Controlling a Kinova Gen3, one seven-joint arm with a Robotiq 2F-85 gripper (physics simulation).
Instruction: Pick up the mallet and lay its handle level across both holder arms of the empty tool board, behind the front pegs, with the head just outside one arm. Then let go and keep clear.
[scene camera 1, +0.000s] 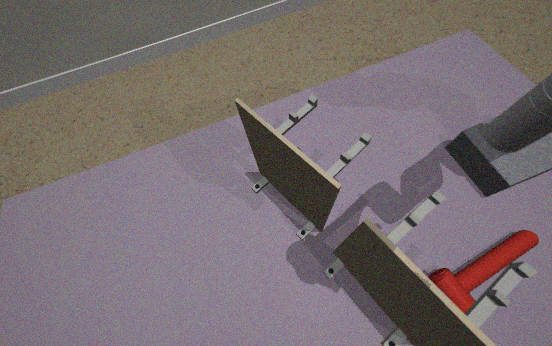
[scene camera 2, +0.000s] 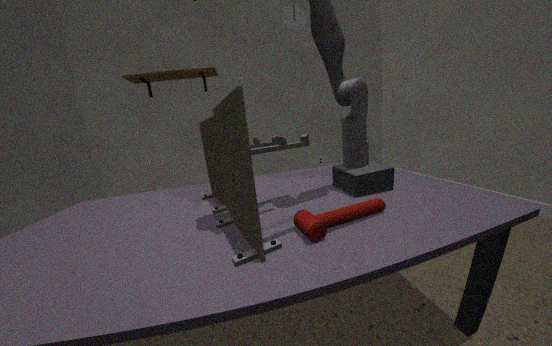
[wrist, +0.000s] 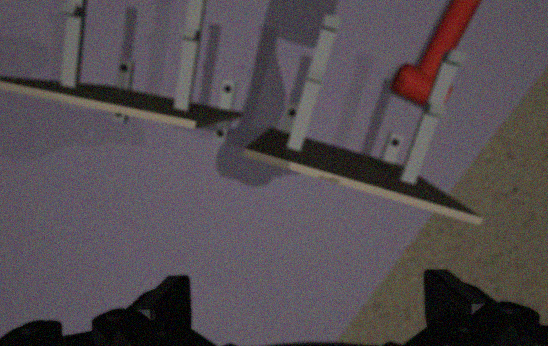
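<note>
The red mallet (scene camera 1: 497, 260) (scene camera 2: 350, 214) (wrist: 442, 40) lies on the table, its head near the foot of the nearer tool board (scene camera 1: 400, 295) (scene camera 2: 230, 165) (wrist: 350, 162). That board's two holder arms, the inner arm (scene camera 1: 425, 211) (wrist: 307, 100) and the outer arm (scene camera 1: 482, 310) (wrist: 422, 135), carry no tool; the outer one passes over part of the mallet in the wrist view. The other board (scene camera 1: 290, 165) (wrist: 150, 105) also has two arms with no tool on them. My gripper (wrist: 305, 298) is open and empty, high above the table on the boards' back side. It does not show in the scene views.
The robot's base block (scene camera 1: 477, 165) (scene camera 2: 362, 180) stands on the table, across from the boards' peg side. Bolted feet (scene camera 1: 303, 232) (scene camera 2: 257, 252) stick out under the boards. A gap separates the two boards. A brown shelf (scene camera 2: 172, 75) hangs on the wall. The table edge (scene camera 2: 280, 295) drops to the floor.
</note>
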